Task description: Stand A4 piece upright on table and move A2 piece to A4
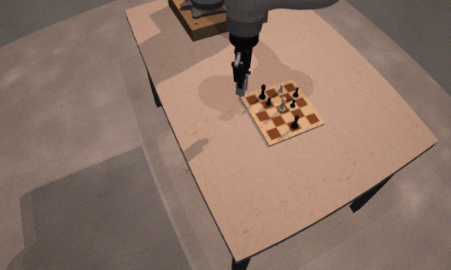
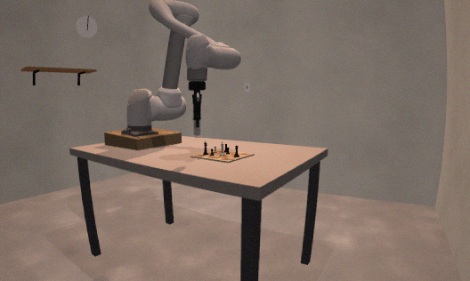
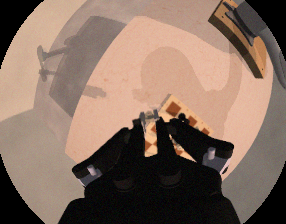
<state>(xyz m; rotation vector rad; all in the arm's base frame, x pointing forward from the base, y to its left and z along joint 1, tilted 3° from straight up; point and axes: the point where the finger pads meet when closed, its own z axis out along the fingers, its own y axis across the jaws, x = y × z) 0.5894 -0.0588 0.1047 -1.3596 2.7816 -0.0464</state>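
Now: the small white piece 50 mm behind my hand, 170 mm to the left of it and 130 mm below it. The rest, counted from my hand: chessboard: 30 mm ahead, 140 mm to the left, 140 mm below.
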